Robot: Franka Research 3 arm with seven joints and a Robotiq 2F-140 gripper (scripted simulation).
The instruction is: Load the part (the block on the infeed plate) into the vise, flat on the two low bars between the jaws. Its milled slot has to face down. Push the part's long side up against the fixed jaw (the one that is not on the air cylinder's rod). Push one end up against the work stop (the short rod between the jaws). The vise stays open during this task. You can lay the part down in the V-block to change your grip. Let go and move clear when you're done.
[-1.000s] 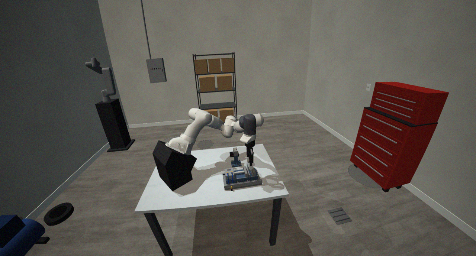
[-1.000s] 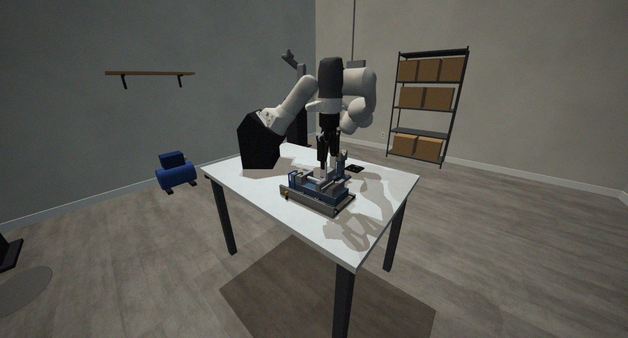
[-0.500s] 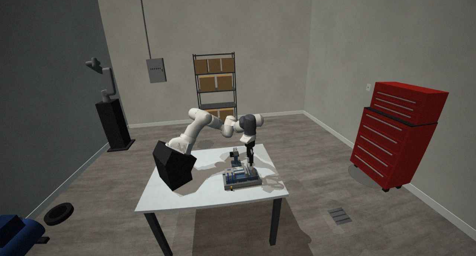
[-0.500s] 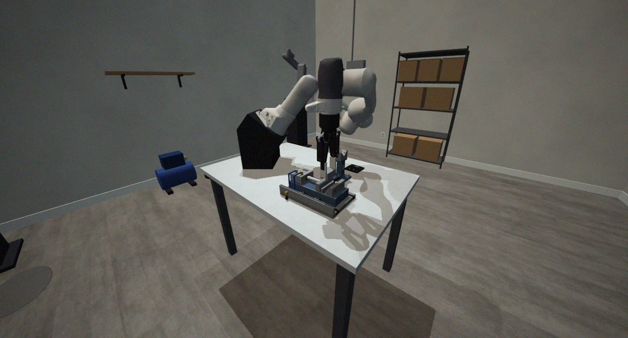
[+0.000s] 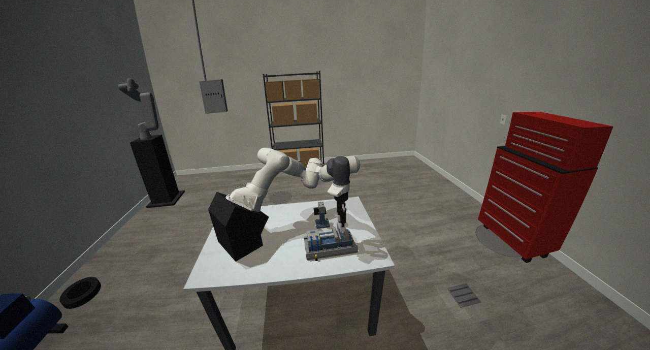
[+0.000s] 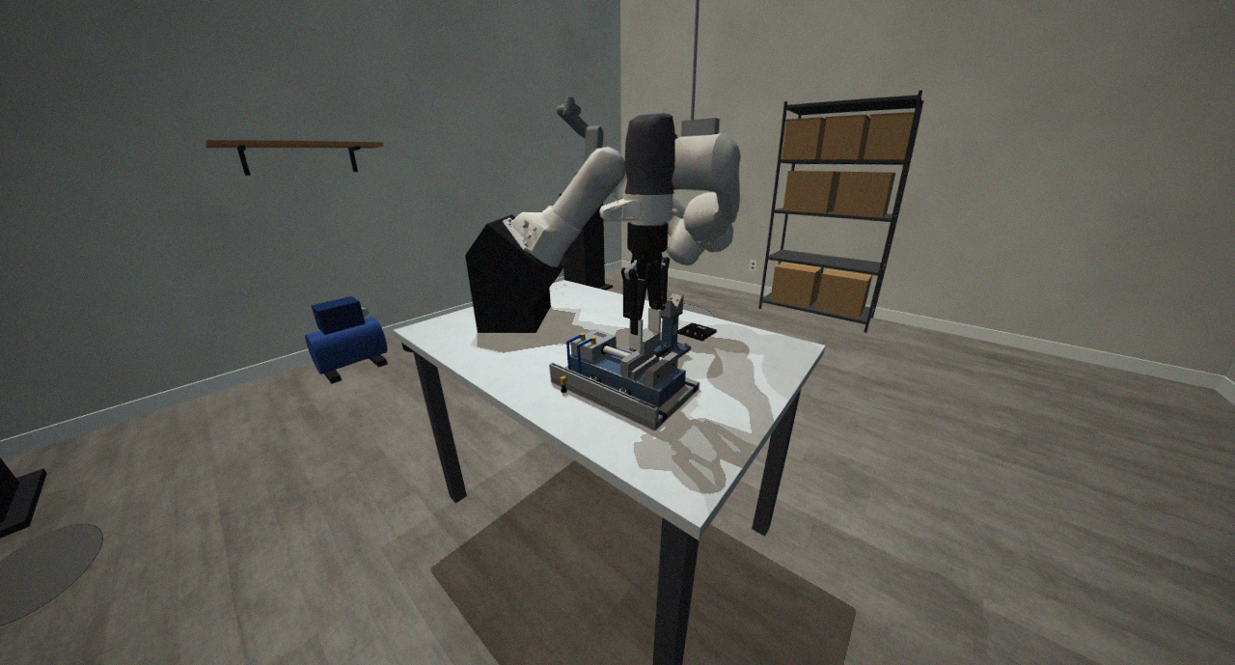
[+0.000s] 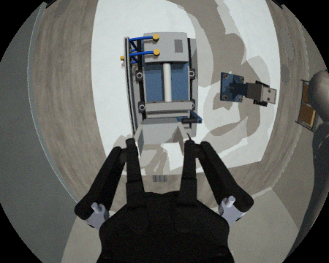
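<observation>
My hand is 3 cm above the part. Also, from my hand: black infeed plate (40 cm to the left, 16 cm below, 7 cm behind).
</observation>
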